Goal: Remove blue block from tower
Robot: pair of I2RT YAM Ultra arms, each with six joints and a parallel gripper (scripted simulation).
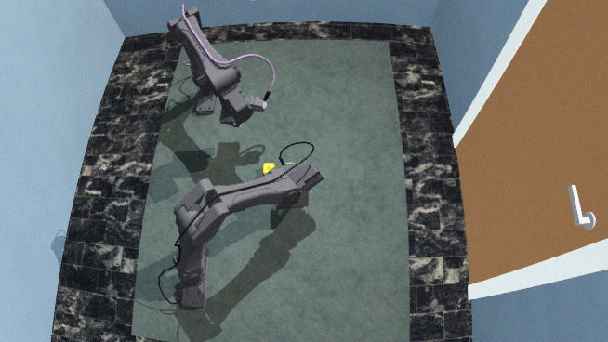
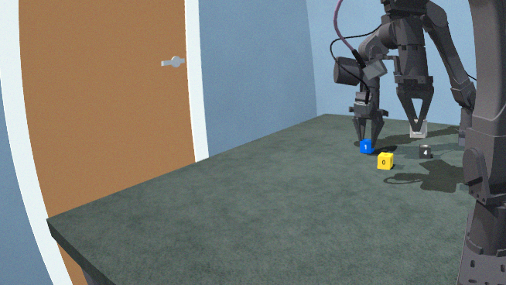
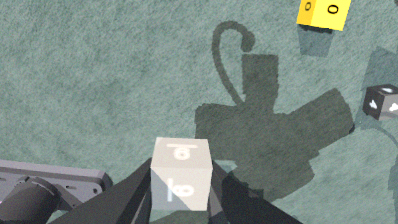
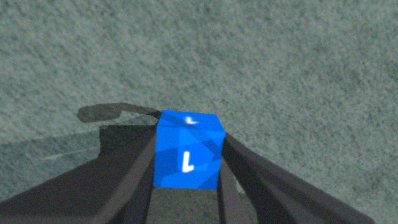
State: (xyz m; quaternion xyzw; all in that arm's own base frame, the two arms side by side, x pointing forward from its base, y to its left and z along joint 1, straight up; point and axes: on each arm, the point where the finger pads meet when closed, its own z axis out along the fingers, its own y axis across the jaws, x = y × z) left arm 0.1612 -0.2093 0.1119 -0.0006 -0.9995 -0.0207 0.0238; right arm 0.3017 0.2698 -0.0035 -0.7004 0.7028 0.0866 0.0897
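The blue block showing 1 lies right at my right hand. Also, from my right hand: yellow block marked 0: 8 cm behind, 10 cm to the left, 1 cm below; white block: 17 cm behind, 23 cm to the left, 10 cm above; small dark block showing 4: 17 cm behind, 1 cm to the right, 1 cm below.
Right now my left hand is right at the white block. From my left hand the other things lie so: yellow block marked 0: 13 cm to the right, 11 cm below, 9 cm ahead; blue block showing 1: 23 cm to the right, 17 cm ahead, 11 cm below; small dark block showing 4: 24 cm to the right, 11 cm below.
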